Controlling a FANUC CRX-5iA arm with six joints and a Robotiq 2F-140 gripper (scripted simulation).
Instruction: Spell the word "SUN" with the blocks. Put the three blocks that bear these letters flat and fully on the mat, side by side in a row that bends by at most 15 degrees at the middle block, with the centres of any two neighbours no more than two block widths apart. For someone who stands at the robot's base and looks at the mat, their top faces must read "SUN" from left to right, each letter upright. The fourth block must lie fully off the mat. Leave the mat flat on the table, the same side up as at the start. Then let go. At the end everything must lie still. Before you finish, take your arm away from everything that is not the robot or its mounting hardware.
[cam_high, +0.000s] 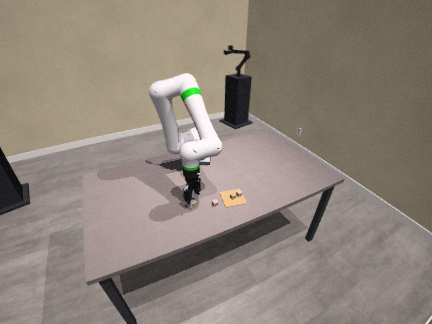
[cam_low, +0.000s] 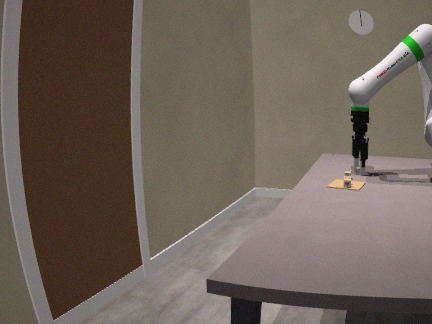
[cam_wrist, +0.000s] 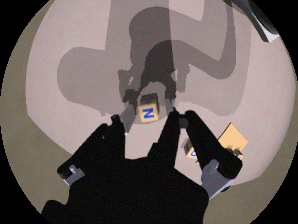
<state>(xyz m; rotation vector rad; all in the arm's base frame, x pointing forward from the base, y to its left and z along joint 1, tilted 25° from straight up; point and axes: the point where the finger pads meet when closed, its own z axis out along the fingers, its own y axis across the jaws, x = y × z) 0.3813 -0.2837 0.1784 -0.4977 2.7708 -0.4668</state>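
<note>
Right now my hand is 23 cm to the right of the tan letter block, 10 cm short of it and 1 cm above it. Also, from my hand: tan mat 23 cm to the left, 10 cm ahead, 3 cm below.
</note>
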